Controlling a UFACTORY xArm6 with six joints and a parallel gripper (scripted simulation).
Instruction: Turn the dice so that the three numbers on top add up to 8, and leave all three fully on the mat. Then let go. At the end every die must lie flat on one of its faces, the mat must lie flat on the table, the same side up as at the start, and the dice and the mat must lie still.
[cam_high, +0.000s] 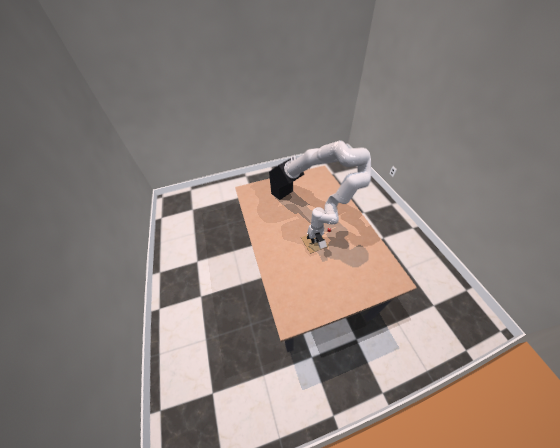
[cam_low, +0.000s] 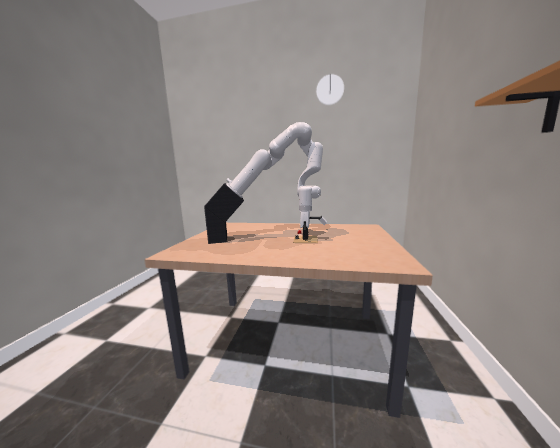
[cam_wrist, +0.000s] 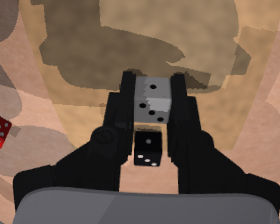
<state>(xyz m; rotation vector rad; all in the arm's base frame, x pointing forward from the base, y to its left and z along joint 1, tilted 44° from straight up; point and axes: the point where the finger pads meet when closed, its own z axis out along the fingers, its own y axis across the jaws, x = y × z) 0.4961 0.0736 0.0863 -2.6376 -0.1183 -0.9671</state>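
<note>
My gripper is now 10 mm above the white die. The rest, counted from my hand: tan mat: 20 mm below; red die: 80 mm behind, 120 mm to the left, 20 mm below.
</note>
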